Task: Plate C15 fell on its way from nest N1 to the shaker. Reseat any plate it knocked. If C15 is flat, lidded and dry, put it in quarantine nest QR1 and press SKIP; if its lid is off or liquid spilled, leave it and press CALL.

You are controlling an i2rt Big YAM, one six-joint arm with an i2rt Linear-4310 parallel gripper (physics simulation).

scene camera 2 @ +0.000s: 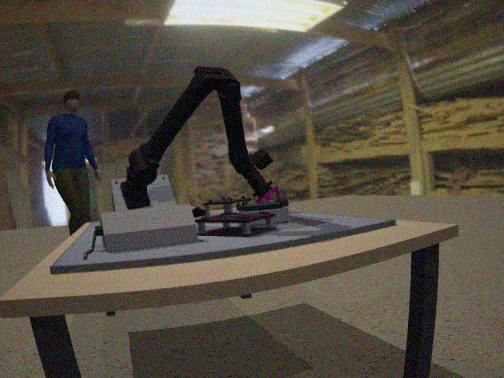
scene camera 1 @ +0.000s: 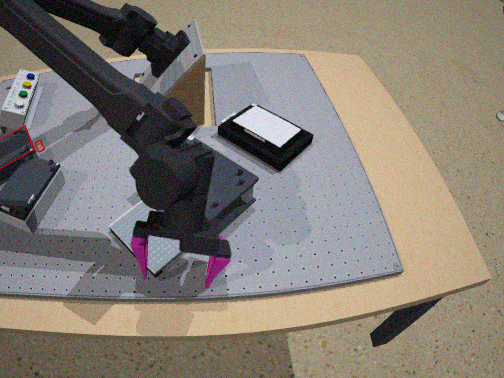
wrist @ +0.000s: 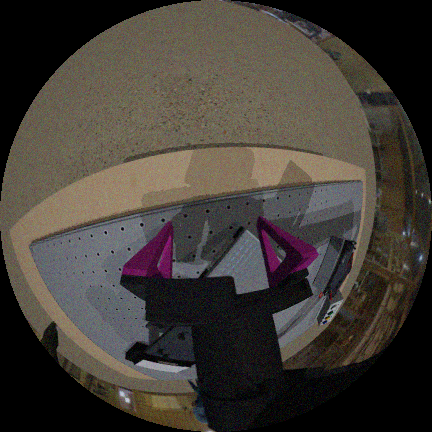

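Seen in the pictures: gripper, between the fingertips: (scene camera 1: 175,282) (wrist: 215,222); arm's base, origin of its link: (scene camera 2: 134,195) (scene camera 1: 171,54).
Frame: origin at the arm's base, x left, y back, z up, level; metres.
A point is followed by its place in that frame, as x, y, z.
A pale plate with a grid of wells (scene camera 1: 162,250) {-0.087, -0.473, -0.095} (wrist: 240,260) {-0.092, -0.475, -0.095}, apparently C15, lies flat and turned askew on the grey pegboard mat (scene camera 1: 345,235) {0.224, -0.513, -0.111} (wrist: 115,260) {0.054, -0.528, -0.111}. The arm hides part of it, and whether its lid is on cannot be told. My gripper (scene camera 1: 176,282) {-0.079, -0.531, -0.100} (scene camera 2: 268,195) (wrist: 215,222) {-0.079, -0.531, -0.100} is open and empty, its magenta fingers spread above the plate's area. A red-outlined nest with a red label (scene camera 1: 29,138) {-0.375, -0.129, -0.070} (scene camera 2: 240,216) {-0.520, -0.133, -0.066} is at the left in scene camera 1. A button box (scene camera 1: 20,97) {-0.431, 0.042, -0.043} (wrist: 330,312) {-0.424, 0.045, -0.044} with blue, yellow, green and white buttons stands behind it.
A dark raised platform (scene camera 1: 227,192) {0.036, -0.416, -0.052} stands close behind the gripper. A black device with a white top (scene camera 1: 267,125) {0.167, -0.243, -0.074} stands farther back. A dark-topped grey block (scene camera 1: 30,185) {-0.338, -0.303, -0.056} (wrist: 327,265) {-0.309, -0.317, -0.088} is beside the red nest. A tilted panel (scene camera 1: 187,95) {0.018, -0.145, -0.037} rises near the arm. A person (scene camera 2: 70,145) stands beyond the table.
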